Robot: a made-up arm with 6 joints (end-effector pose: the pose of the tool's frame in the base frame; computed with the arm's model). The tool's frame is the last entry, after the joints. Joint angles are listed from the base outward.
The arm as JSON. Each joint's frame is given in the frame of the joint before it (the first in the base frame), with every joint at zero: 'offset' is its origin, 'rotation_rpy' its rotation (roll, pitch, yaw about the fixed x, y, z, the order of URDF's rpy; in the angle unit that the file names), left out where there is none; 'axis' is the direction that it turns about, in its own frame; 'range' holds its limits. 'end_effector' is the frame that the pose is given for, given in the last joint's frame.
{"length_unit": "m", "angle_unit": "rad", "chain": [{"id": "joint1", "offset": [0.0, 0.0, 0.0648], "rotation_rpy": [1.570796, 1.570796, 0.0], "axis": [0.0, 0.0, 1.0], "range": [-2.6, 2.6]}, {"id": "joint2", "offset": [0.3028, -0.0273, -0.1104], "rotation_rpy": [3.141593, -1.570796, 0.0], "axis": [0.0, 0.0, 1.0], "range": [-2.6, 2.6]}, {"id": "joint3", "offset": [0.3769, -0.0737, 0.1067], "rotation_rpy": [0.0, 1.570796, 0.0], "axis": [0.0, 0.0, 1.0], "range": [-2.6, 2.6]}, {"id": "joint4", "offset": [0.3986, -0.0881, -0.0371], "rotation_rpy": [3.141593, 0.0, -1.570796], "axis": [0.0, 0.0, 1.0], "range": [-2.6, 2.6]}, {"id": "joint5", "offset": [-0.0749, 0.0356, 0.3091], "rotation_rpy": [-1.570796, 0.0, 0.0], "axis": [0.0, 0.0, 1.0], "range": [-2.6, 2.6]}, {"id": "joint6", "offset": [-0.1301, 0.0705, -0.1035], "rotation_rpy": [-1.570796, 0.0, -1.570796], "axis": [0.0, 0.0, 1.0], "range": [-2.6, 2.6]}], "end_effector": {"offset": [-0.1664, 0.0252, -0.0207], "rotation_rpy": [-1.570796, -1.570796, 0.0]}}
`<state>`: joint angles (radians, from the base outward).
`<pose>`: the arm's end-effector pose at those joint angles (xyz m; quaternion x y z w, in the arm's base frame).
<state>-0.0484 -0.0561 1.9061 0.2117 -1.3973 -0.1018</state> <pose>-0.4870 -0.1344 -0.2550 -0.4803 -0.5972 0.4212 0.4851</pose>
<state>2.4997 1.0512 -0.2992 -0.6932 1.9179 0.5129</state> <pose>-0.0474 0.1584 0.2729 -0.8859 0.1901 0.1881 0.3790</pose>
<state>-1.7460 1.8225 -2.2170 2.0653 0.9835 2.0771</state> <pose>-0.8114 -0.3868 0.2735 0.2387 -0.2840 0.3258 0.8696</pose>
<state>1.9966 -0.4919 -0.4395 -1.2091 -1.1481 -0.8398</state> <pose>-0.1677 -0.0088 0.2609 0.5979 0.7693 0.0528 0.2189</pose>
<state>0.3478 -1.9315 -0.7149 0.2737 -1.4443 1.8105</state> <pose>0.1049 0.4542 -0.0978 -0.1800 0.9527 0.1488 0.1943</pose>
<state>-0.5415 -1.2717 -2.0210 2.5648 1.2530 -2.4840</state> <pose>-0.4478 0.3914 -0.5178 -0.4374 0.1615 -0.1003 0.8789</pose>
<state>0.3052 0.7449 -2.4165 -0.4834 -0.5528 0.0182</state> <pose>0.2595 -0.3793 -0.6132 0.5057 0.5623 0.0166 0.6540</pose>
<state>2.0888 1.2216 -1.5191 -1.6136 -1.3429 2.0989</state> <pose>0.5311 -0.3122 0.2933 0.3869 -0.4403 0.7491 0.3088</pose>
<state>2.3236 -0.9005 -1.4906 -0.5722 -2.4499 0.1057</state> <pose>0.1892 0.6594 0.7015 -0.6803 0.2451 0.6269 0.2898</pose>
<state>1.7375 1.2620 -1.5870 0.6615 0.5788 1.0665</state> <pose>0.2180 -0.4944 0.1704 0.8097 0.3051 -0.1700 0.4716</pose>
